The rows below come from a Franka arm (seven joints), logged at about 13 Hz.
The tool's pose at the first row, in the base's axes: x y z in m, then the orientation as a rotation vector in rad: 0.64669 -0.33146 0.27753 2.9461 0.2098 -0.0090
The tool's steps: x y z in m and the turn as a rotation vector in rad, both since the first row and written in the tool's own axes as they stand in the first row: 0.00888 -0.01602 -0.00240 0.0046 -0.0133 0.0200; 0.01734 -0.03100 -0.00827 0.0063 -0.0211 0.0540; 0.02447 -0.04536 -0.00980 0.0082 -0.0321 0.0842; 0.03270 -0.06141 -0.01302 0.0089 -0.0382 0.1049; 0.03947 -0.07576 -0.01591 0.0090 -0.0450 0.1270
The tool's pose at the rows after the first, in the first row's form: 0.65320 -0.31419 0.27674 2.9517 0.1786 -0.0263; 0.65942 -0.29735 0.27955 2.9553 0.1274 -0.0333; 0.66445 -0.28210 0.27825 2.9579 0.0812 -0.0455; 0.67031 -0.26474 0.27827 2.9588 0.0498 -0.0517; 0.67496 -0.24930 0.27831 2.9588 0.0161 -0.0586
